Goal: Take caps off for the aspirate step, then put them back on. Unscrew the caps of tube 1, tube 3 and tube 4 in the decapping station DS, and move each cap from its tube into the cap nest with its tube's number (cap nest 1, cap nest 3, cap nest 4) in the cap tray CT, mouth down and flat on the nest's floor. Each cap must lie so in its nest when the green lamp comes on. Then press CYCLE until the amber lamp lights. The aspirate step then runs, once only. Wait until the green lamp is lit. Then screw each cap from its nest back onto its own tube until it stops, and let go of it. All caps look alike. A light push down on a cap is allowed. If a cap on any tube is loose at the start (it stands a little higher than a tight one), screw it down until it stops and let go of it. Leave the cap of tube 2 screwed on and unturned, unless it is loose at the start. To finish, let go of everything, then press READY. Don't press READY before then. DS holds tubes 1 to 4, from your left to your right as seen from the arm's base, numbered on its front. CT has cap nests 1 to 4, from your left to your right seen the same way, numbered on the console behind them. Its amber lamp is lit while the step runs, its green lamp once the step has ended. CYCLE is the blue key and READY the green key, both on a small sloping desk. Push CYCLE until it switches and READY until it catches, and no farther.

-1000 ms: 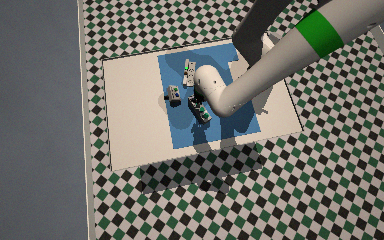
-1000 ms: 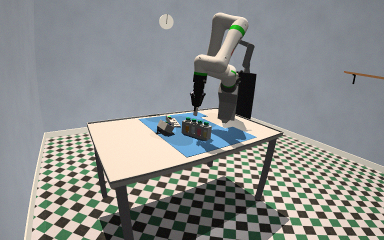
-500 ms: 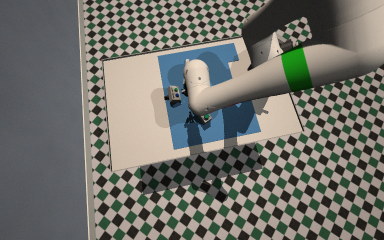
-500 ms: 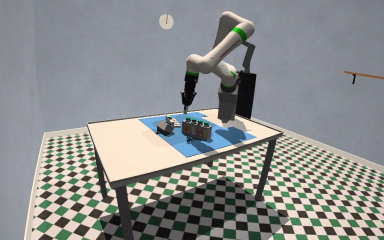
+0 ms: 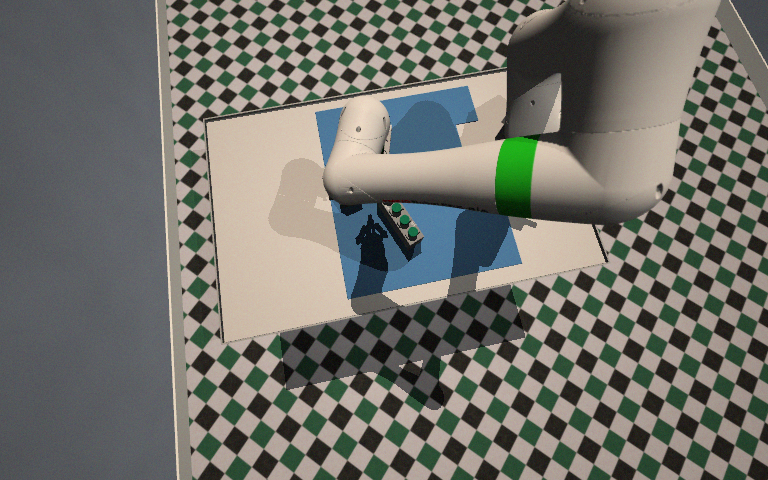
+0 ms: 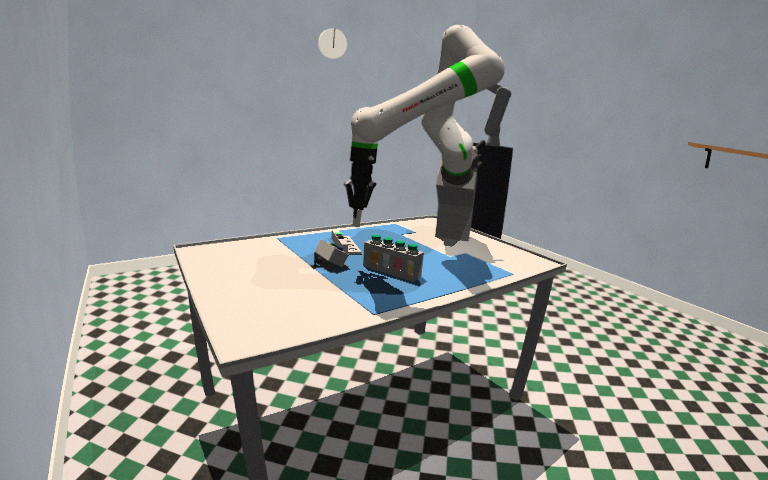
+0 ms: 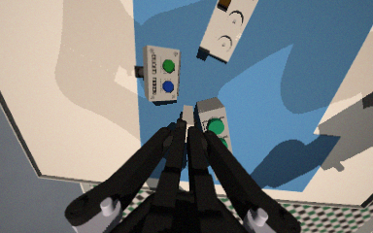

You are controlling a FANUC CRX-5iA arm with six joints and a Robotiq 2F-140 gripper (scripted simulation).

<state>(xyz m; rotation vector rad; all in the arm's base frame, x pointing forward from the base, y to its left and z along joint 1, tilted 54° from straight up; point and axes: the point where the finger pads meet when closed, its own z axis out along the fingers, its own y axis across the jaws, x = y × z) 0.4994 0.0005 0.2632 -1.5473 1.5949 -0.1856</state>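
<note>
My gripper is now 120 mm above the green ready key, 70 mm short of it and 60 mm to the left of it. The rest, counted from my hand: table edge (500 mm to the right, 180 mm below, 10 mm ahead); sloping key desk (130 mm below, 80 mm ahead, 30 mm to the right); blue cycle key (120 mm below, 60 mm ahead, 20 mm to the right).
</note>
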